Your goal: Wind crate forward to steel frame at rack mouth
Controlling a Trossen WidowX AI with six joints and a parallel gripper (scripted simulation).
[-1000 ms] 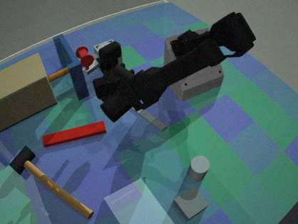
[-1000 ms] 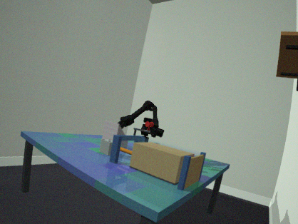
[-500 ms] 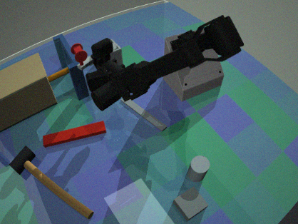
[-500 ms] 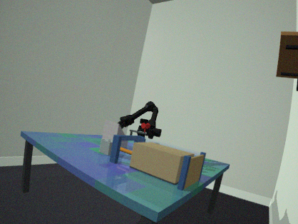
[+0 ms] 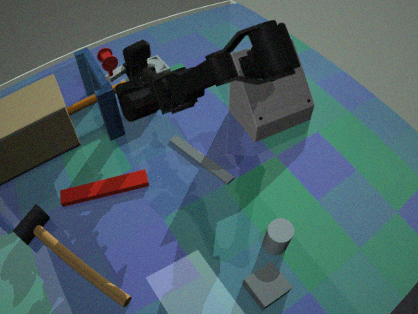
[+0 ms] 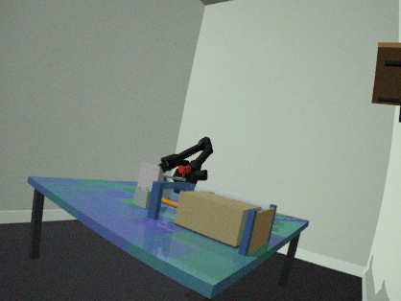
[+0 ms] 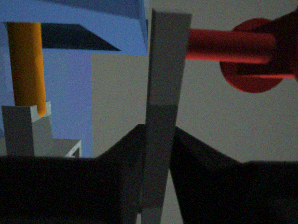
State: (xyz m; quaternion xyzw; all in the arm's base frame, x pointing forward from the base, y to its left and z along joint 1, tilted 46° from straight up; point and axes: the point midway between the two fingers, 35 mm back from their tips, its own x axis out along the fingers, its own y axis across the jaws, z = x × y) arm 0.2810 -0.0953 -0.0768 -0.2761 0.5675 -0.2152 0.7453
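The red knob is 4 cm ahead of my gripper tip, 4 cm above it and 3 cm to the left of it. Round my gripper tip: grey flat bar 24 cm to the left, 17 cm below, 9 cm behind; then crank handle 1 cm to the left, 1 cm ahead, 1 cm above; then grey winch 14 cm below, 10 cm behind, 9 cm to the right.
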